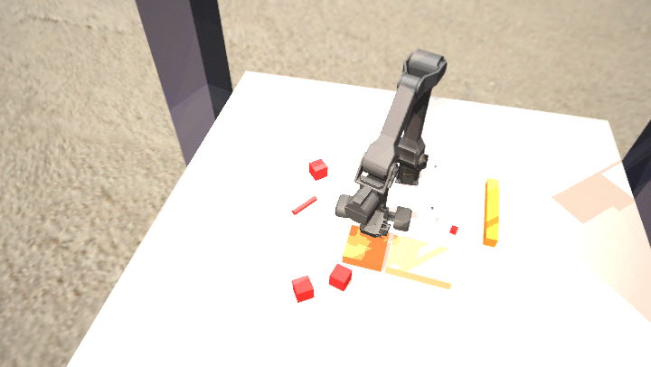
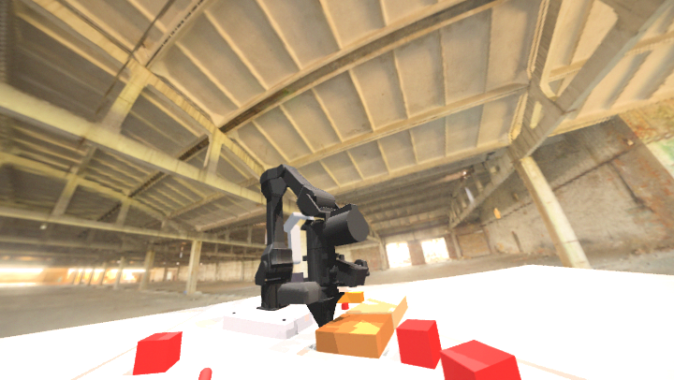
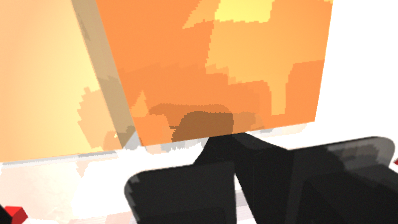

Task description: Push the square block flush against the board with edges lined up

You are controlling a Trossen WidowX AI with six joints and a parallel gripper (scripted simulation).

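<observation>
Right now the square block is 60 mm ahead of my gripper tip and 10 mm above it. Also, from my gripper tip: red rod: 50 mm behind, 190 mm to the right; small red cube: 50 mm behind, 210 mm to the left; long yellow bar: 140 mm behind, 310 mm to the left, 10 mm above.
</observation>
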